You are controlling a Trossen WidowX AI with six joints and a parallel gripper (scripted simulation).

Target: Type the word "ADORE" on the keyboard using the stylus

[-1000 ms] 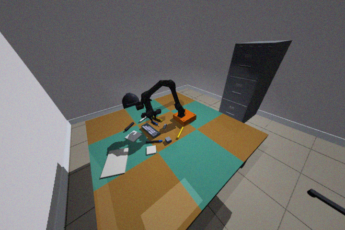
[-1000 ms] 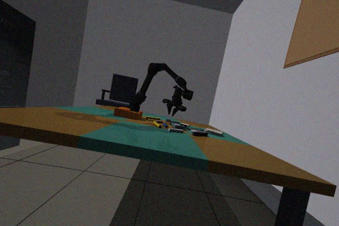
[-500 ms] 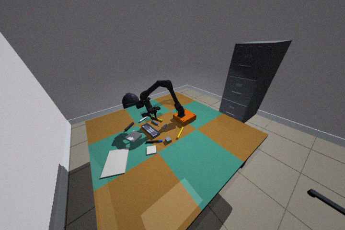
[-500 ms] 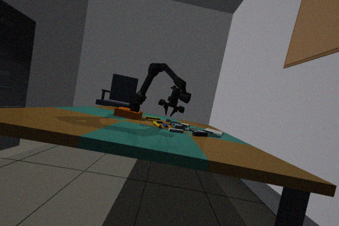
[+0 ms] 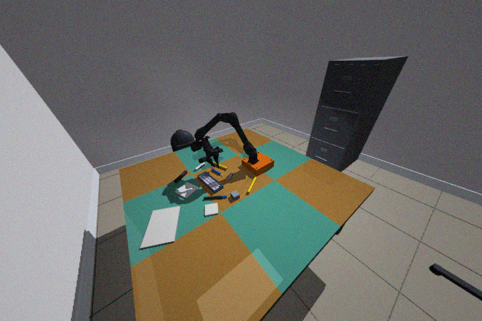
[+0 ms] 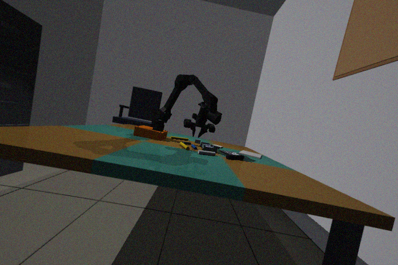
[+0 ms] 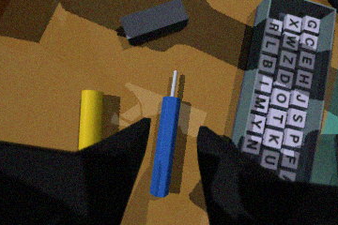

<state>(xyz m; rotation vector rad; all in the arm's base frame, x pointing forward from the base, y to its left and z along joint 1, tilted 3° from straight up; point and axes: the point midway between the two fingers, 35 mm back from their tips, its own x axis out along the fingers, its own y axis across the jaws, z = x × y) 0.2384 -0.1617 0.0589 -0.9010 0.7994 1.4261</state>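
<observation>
Now: the blue stylus 20 mm to the left of my gripper tip and 60 mm below it. Also, from my gripper tip: white marker (40 mm ahead, 160 mm to the right, 60 mm below); then dark marker (210 mm ahead, 160 mm to the right, 60 mm below); then blue pen (140 mm ahead, 200 mm to the left, 60 mm below).
</observation>
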